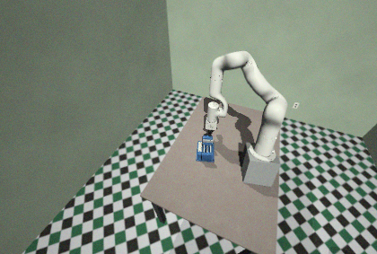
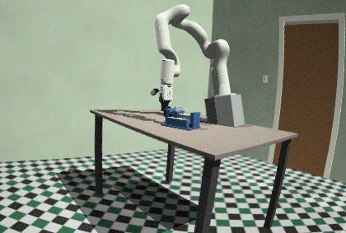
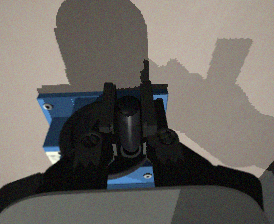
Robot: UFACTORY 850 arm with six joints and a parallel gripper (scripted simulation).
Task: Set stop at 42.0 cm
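Right now my hand is 12 cm to the right of the stop block and 1 cm above it.
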